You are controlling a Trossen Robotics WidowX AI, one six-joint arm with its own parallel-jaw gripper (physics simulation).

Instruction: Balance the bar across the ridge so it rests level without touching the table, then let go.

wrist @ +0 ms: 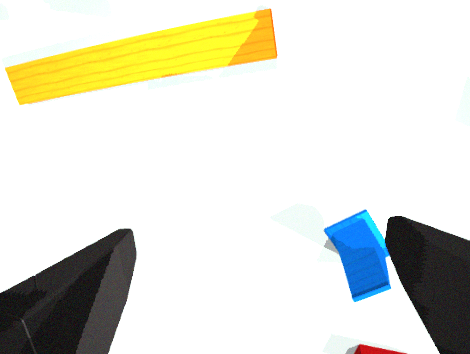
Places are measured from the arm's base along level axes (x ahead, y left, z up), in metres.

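Pixels of known places: gripper, between the fingertips: [261, 236].
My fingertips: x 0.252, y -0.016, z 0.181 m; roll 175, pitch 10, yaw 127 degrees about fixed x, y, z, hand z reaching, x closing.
Ahead of a thing's pixels: the offset from my fingertips to its top centre. "spot": to the spot under its first point.
A long yellow-orange wooden bar @(0.114 m right, 0.045 m ahead, 0.164 m down) [142, 56] lies at the upper left of the wrist view, slightly slanted with its right end higher in the view. My gripper [261, 236] is open and empty, with its fingertips wide apart below the bar in the view. The bar is beyond the fingertips, not between them. I cannot tell for certain which thing is the ridge; a bent blue block and a partly visible red piece are in view.
The bent blue block @(0.137 m left, 0.060 m ahead, 0.117 m down) [360, 257] shows just left of the right fingertip, which may hide a little of its edge. A red piece @(spot: 0.259 m left, 0.153 m ahead, 0.177 m down) [377, 350] is cut off by the bottom edge at the right. Faint shadows lie on the white surface.
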